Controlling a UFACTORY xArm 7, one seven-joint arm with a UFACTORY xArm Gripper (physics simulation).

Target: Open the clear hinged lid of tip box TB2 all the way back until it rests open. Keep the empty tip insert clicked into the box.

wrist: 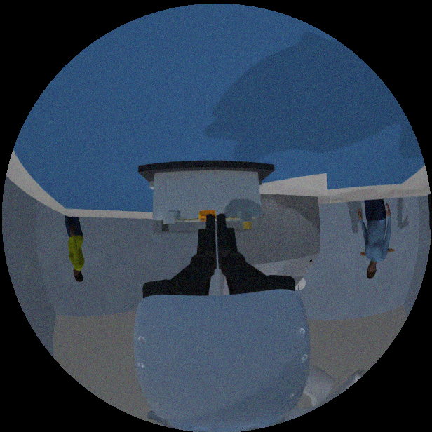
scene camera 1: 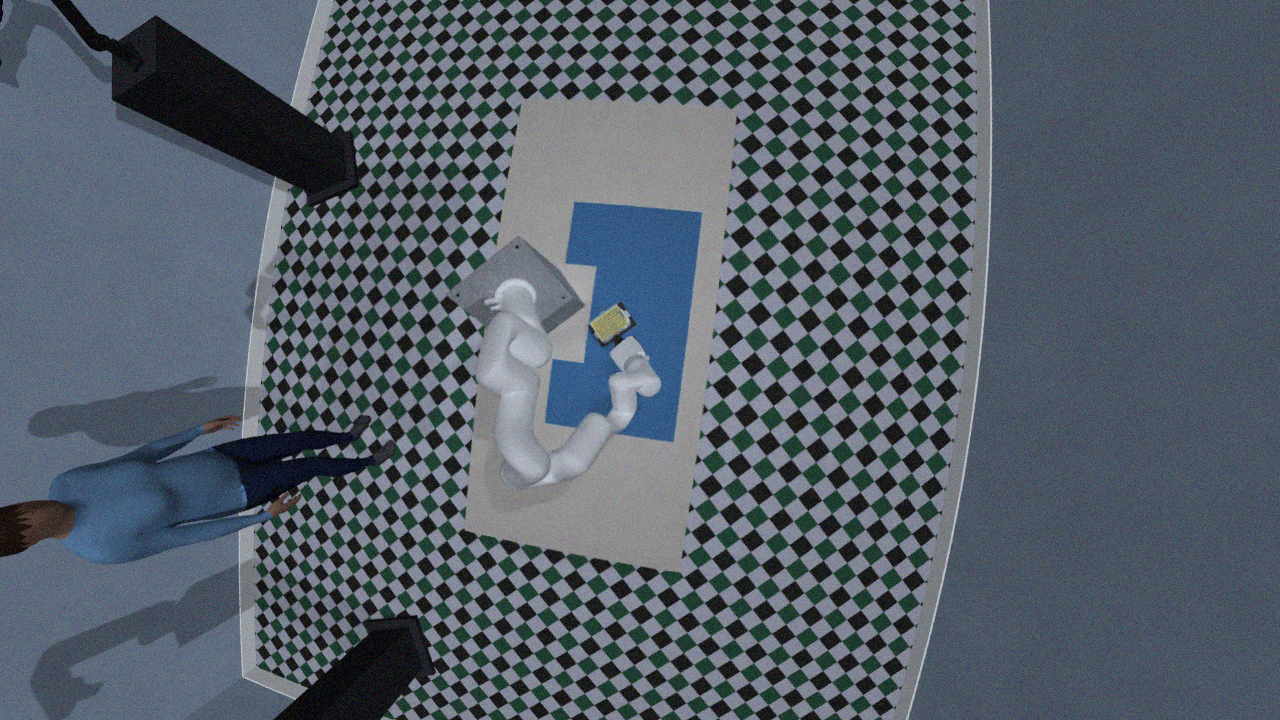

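Pixels of known places: gripper, fingertip midpoint: point(scene camera 1: 617, 337); arm's base, link origin: point(scene camera 1: 515, 296).
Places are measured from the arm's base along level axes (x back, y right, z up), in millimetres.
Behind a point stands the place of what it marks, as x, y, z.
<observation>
A tip box point(scene camera 1: 612, 323) {-253, 134, -187} point(wrist: 206, 192) with a yellow top stands on the blue area. In the wrist view its pale side wall faces me, with a black base point(wrist: 205, 165) along its bottom. A small orange tab point(wrist: 206, 215) shows at the wall's upper edge, close beside the fingertips. A thin see-through band past this edge may be the clear lid, but its angle is hard to tell. The label TB2 cannot be read. The yellow insert is too small to judge its seating. My gripper point(scene camera 1: 617, 340) {-255, 186, -195} point(wrist: 215, 224) is shut and empty, with its tips at the box's near side; contact is unclear.
The box is on a blue mat point(scene camera 1: 635, 241) {-404, -161, -264} on the pale table point(scene camera 1: 626, 143) {-468, -566, -267}. The grey arm base point(scene camera 1: 554, 277) {-130, -31, -24} stands left of the box. My white arm point(scene camera 1: 517, 429) {-69, 377, 326} curves around below it. A person point(scene camera 1: 143, 505) point(wrist: 376, 235) and black pillars point(scene camera 1: 232, 107) stand beyond the table.
</observation>
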